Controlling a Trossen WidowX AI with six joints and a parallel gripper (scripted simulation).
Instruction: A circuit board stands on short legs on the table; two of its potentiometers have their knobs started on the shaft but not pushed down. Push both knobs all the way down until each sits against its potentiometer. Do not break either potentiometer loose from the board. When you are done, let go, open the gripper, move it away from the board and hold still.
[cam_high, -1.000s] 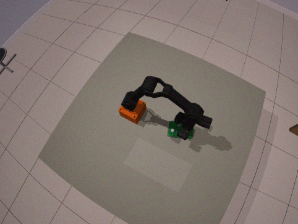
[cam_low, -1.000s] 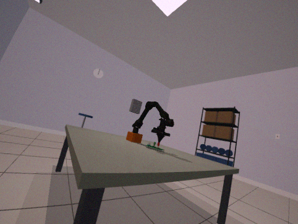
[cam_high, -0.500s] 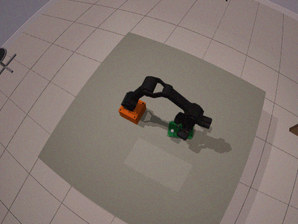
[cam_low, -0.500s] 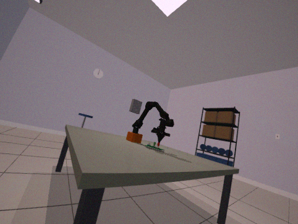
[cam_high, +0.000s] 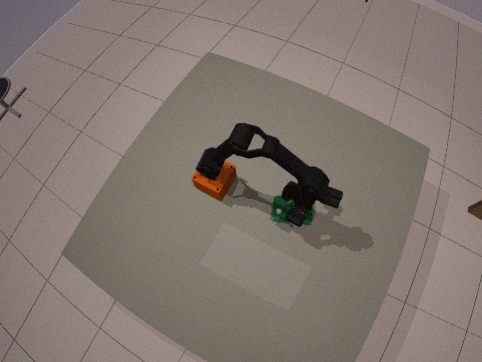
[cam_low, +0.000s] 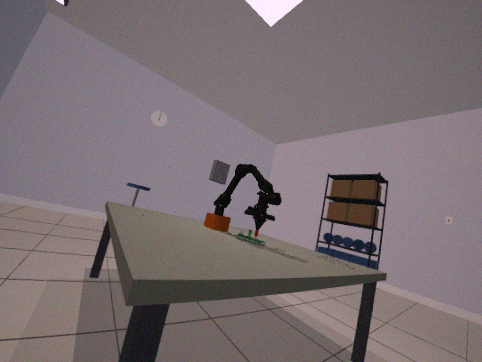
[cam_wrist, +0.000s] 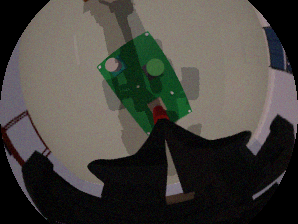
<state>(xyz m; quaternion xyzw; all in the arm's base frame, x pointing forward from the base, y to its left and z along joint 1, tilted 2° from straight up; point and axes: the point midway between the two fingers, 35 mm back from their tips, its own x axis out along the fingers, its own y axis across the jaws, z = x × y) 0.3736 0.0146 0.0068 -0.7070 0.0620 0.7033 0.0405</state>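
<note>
The red knob is 2 cm below my gripper tip. From my gripper tip the other things lie so: green round knob (6 cm behind, 3 cm below, 1 cm to the left).
</note>
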